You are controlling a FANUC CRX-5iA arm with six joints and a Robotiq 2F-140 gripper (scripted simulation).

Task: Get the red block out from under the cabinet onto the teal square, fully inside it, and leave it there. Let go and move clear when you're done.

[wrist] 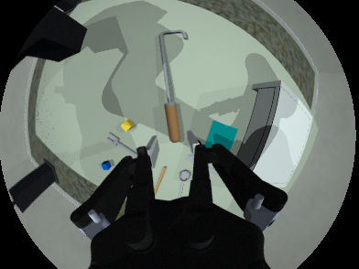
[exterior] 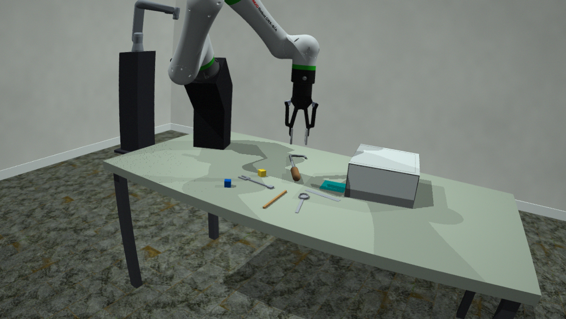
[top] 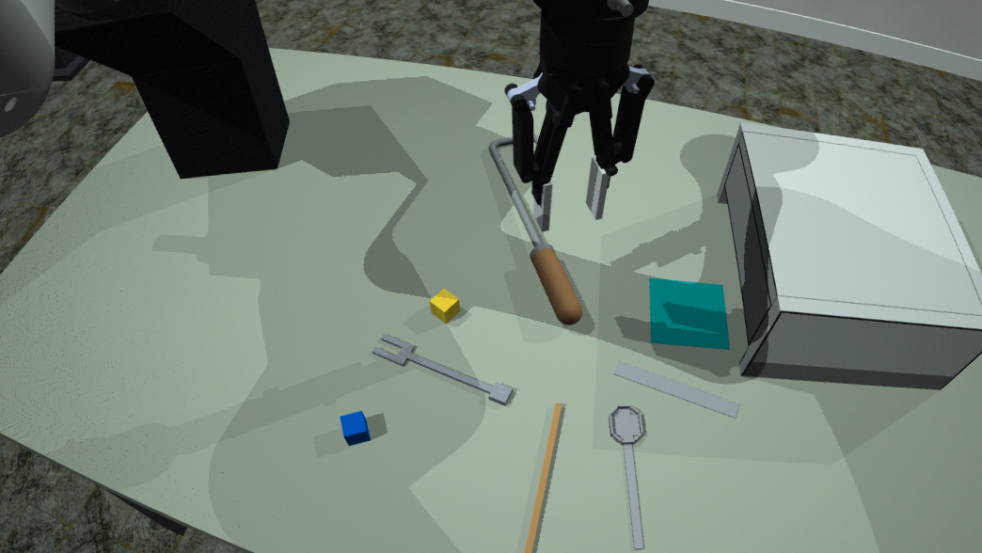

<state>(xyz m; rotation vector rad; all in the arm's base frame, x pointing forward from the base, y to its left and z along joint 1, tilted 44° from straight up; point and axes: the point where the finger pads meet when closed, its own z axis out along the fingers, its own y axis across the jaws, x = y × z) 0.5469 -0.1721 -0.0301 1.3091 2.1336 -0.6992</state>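
My hand is 14 cm past the yellow cube, 3 cm to the left of it and 17 cm above it. From my hand the other things lie so: teal square (17 cm ahead, 18 cm below); flat grey bar (14 cm ahead, 11 cm to the right, 18 cm below); grey fork tool (13 cm behind, 12 cm to the right, 18 cm below).
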